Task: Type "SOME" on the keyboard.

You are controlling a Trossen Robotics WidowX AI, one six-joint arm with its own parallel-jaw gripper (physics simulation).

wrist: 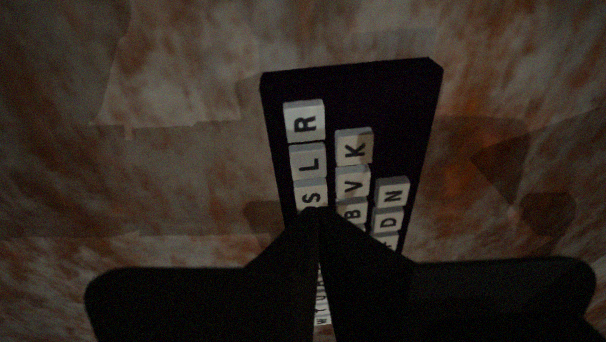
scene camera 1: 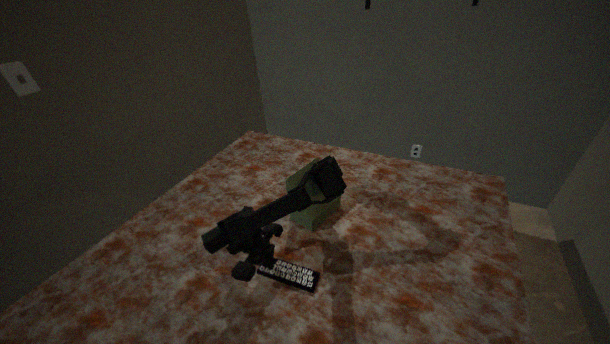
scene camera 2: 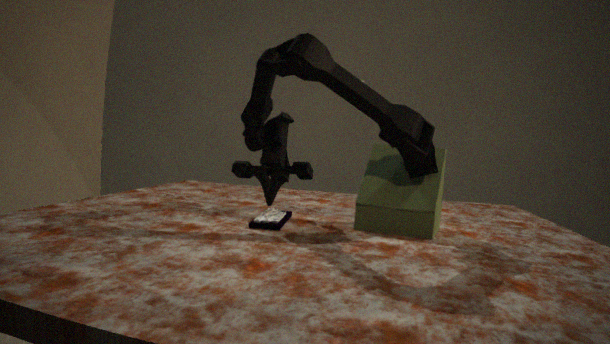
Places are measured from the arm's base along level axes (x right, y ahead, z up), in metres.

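Pixels of known places: gripper, fingertip midpoint: (wrist: 316, 217) (scene camera 1: 271, 268) (scene camera 2: 269, 205); arm's base, link origin: (scene camera 2: 421, 164).
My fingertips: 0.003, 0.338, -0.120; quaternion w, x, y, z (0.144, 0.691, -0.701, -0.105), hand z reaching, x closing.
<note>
Ahead of a thing's pixels: the offset from my fingertips to its top centre, as dx, dy, dz. Level surfaces: height alone.
A black keyboard @(-0.043, -0.020, -0.011) (scene camera 1: 295, 275) (scene camera 2: 257, 226) (wrist: 350, 90) with white letter keys lies flat on the table. My gripper (scene camera 1: 269, 261) (scene camera 2: 270, 203) (wrist: 316, 217) is shut and empty, pointing down. In the second scene view its tips are a little above the keys. In the wrist view they overlap the lower edge of the S key @(-0.001, +0.001, -0.011) (wrist: 312, 196). The R key @(+0.034, +0.003, -0.011) (wrist: 305, 122), L key @(+0.017, +0.002, -0.011) (wrist: 309, 162), K key @(+0.022, -0.015, -0.011) (wrist: 355, 147), V key @(+0.005, -0.016, -0.011) (wrist: 352, 184), B key @(-0.013, -0.018, -0.011) (wrist: 352, 212), N key @(-0.003, -0.035, -0.011) (wrist: 393, 195) and D key @(-0.020, -0.036, -0.011) (wrist: 389, 221) show there. I cannot make out O, M or E; the fingers hide many keys.
A green block (scene camera 1: 310, 217) (scene camera 2: 395, 220) stands on the mottled orange and white table @(dz -0.029) (scene camera 1: 400, 300) (scene camera 2: 200, 290) under the arm's base. The arm reaches from it over the keyboard. Walls stand behind the table. The arm's shadows cross the table top.
</note>
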